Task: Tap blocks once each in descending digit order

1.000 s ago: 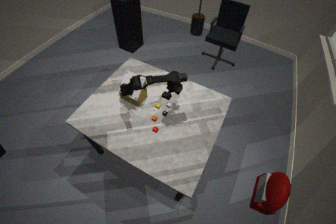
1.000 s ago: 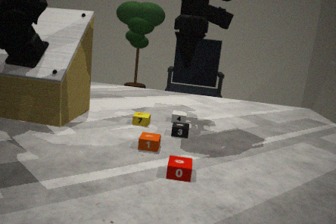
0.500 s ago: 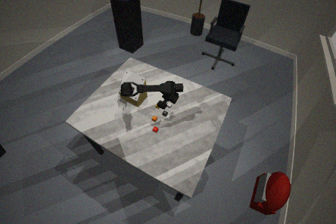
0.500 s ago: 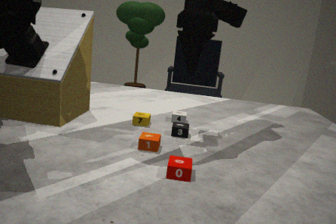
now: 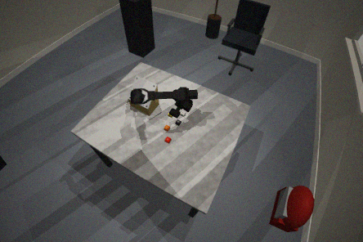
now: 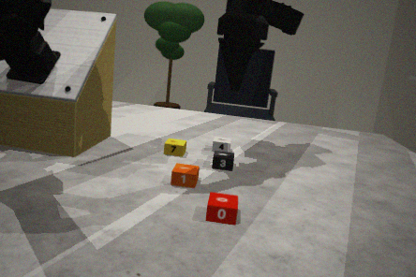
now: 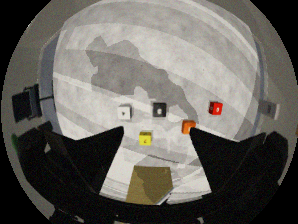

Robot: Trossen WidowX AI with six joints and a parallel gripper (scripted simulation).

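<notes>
Now: gripper tip 11 cm above the yellow block, 9 cm past it and 2 cm to the right of it. The rest, counted from my gripper tip: black block 11 cm below, 1 cm to the right; orange block 11 cm below, 9 cm to the right, 5 cm behind; white block 11 cm below, 8 cm to the left, 2 cm behind.
</notes>
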